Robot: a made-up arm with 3 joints.
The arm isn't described. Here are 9 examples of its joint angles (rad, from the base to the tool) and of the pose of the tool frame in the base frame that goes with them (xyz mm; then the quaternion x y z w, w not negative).
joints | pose
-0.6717 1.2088 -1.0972 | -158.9 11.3 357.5 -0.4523 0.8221 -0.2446 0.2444
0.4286 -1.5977 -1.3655 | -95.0 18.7 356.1 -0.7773 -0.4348 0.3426 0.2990
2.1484 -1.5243 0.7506 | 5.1 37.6 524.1 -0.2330 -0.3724 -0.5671 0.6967
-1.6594 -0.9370 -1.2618 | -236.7 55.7 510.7 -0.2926 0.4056 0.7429 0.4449
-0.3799 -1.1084 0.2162 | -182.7 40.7 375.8 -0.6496 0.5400 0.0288 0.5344
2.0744 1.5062 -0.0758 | -26.9 15.4 584.8 0.5251 0.2469 -0.1985 0.7899
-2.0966 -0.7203 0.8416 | -217.7 63.9 549.1 0.4534 -0.8081 -0.0991 0.3628
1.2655 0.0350 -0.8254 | 6.7 54.1 462.3 -0.4675 -0.0333 -0.4394 0.7663
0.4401 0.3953 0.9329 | -33.7 37.9 384.4 0.1979 0.7095 -0.5632 0.3744
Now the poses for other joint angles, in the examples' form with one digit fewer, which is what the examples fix.
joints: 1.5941 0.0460 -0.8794
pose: 6 57 503 -0.406 -0.177 -0.496 0.747
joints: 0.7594 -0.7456 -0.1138
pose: -39 47 385 -0.582 0.148 -0.311 0.737
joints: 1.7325 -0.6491 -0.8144
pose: 6 57 492 -0.574 -0.380 -0.467 0.555
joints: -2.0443 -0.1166 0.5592
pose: -232 63 523 0.459 -0.778 0.045 0.426
